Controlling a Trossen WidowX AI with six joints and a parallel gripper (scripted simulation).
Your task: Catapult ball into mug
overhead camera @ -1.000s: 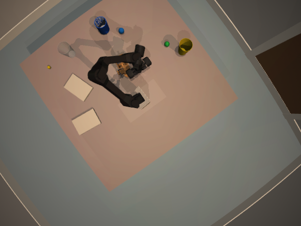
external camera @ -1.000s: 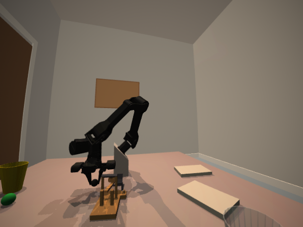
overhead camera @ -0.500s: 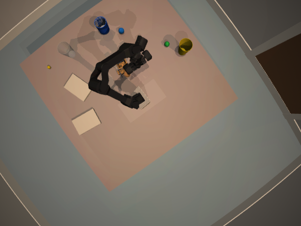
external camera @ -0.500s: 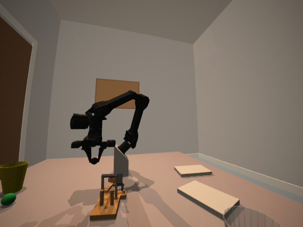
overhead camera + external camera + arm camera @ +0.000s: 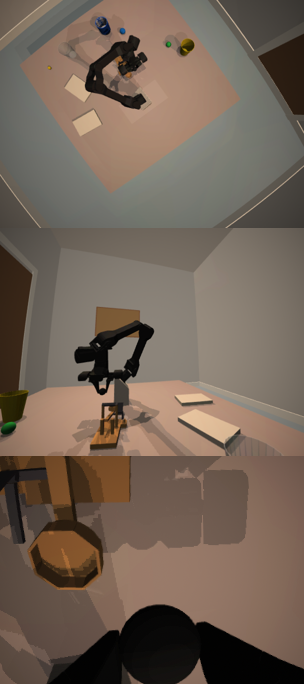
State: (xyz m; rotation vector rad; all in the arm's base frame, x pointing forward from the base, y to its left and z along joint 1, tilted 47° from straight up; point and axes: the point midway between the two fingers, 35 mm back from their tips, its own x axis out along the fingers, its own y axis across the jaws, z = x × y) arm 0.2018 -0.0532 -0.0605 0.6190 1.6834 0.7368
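Now: the orange wooden catapult 80 mm ahead of my gripper tip, 70 mm to the left of it and 70 mm below it. Also, from my gripper tip: blue ball (330 mm ahead, 100 mm to the right, 100 mm below); green ball (330 mm to the right, 100 mm below, 50 mm ahead); black ball (10 mm above).
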